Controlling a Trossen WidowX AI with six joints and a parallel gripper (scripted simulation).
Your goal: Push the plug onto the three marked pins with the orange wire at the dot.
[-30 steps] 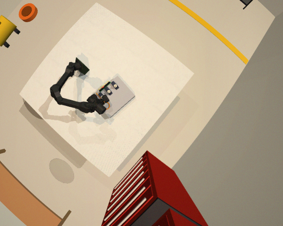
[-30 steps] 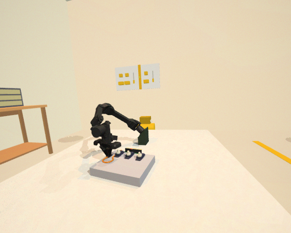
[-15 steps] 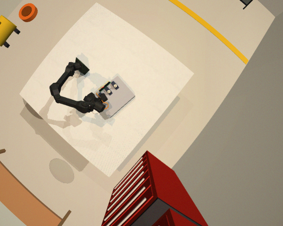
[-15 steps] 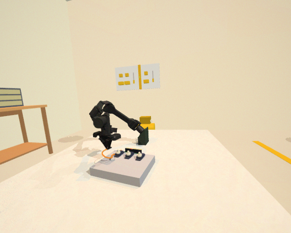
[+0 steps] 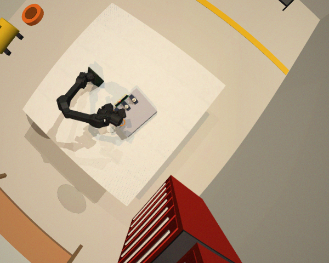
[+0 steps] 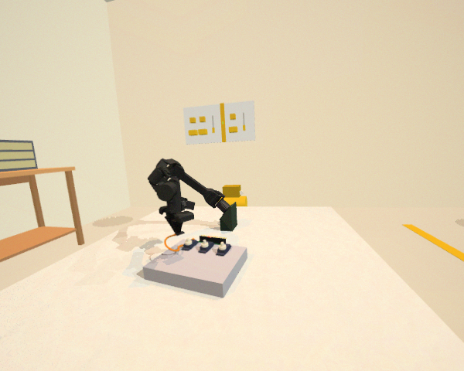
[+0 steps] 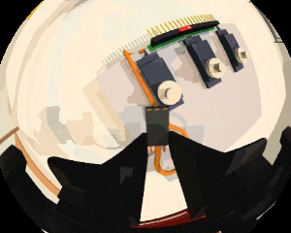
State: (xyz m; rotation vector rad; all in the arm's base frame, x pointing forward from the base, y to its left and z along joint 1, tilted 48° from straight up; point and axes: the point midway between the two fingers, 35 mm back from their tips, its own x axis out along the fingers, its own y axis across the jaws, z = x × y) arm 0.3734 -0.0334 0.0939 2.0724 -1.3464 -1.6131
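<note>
Now: gripper tip 100 mm to the right of the red band, 80 mm past it and 40 mm above it. Also, from my gripper tip: holder (100 mm to the left, 90 mm below, 80 mm ahead).
</note>
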